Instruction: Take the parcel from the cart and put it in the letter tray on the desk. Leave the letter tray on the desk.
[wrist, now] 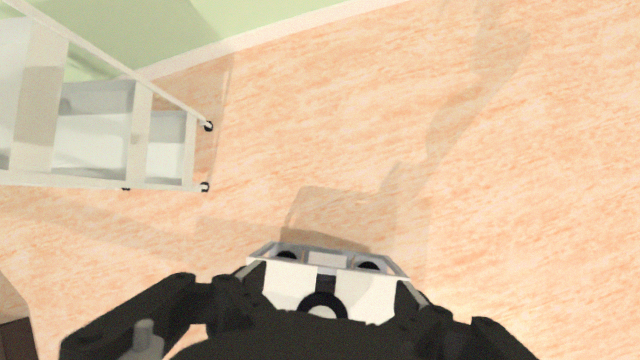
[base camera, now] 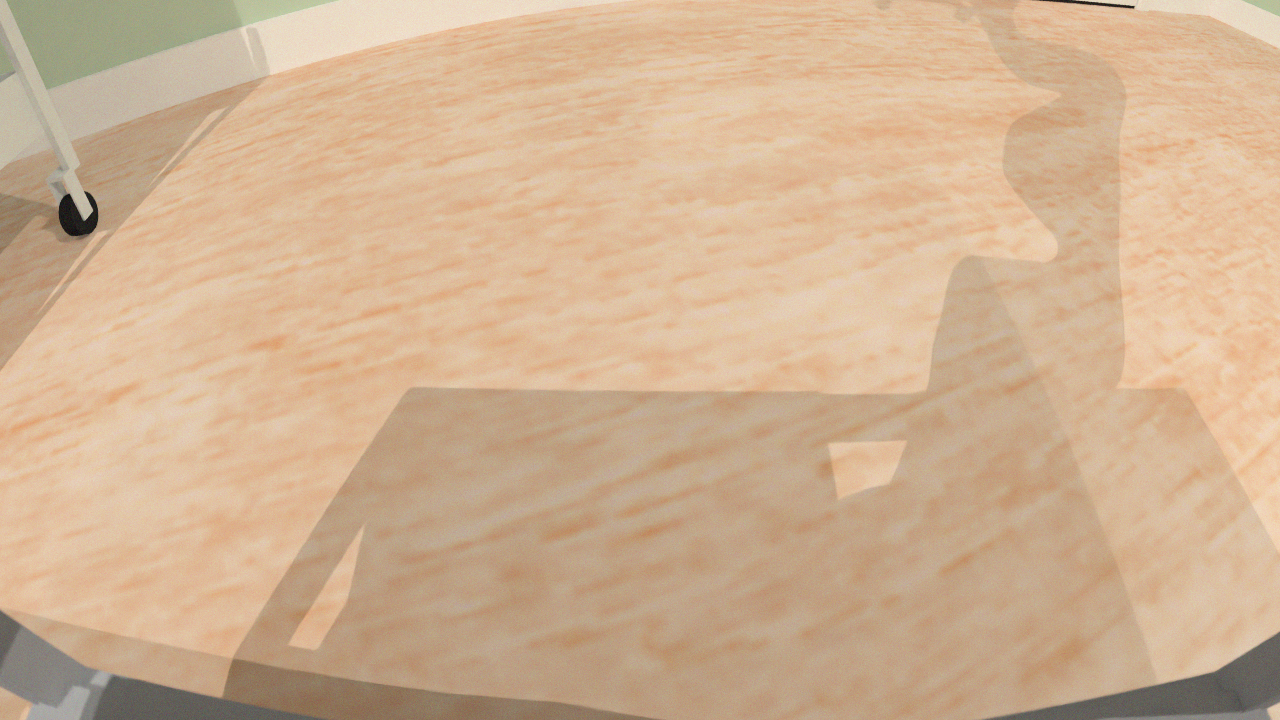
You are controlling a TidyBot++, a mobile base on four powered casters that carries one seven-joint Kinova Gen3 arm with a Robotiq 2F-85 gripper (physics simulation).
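Places are measured from the arm's base along level axes (x back, y left, z down), in centimetres.
Pixels of known places: gripper, fingertip midpoint: (wrist: 328, 285).
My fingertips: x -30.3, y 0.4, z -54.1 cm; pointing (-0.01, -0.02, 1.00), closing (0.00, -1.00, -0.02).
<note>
Behind a point stands the place of what it marks.
The white cart (base camera: 42, 98) {y 64.2, x -65.6, z 23.3 cm} (wrist: 140, 150) {y 63.0, x -43.9, z -2.5 cm} stands at the left. In the base camera view a leg with a black caster shows near the wall. In the wrist view its stacked trays and two legs show at the upper left, and it is cut off by the left edge. The part of the trays that shows holds no visible parcel. My gripper (wrist: 328, 285) {y 0.4, x -30.3, z -54.1 cm} is open, with nothing between its fingers, and is well apart from the cart. The parcel, the letter tray and the desk cannot be made out in either view.
A green wall (base camera: 134, 31) {y 77.6, x -99.5, z 26.4 cm} (wrist: 150, 30) {y 84.3, x -96.7, z 13.2 cm} with a white baseboard (base camera: 358, 37) {y 45.1, x -111.7, z 37.4 cm} (wrist: 280, 36) {y 36.5, x -115.2, z 38.9 cm} runs behind the cart. A dark brown piece of furniture (wrist: 17, 341) {y 151.3, x 55.9, z 33.0 cm} is cut off at the lower left of the wrist view. Shadows of the base and arm fall on the wood floor (base camera: 581, 223) {y 5.7, x -59.5, z 39.6 cm} (wrist: 350, 125) {y -3.8, x -71.9, z 39.7 cm}.
</note>
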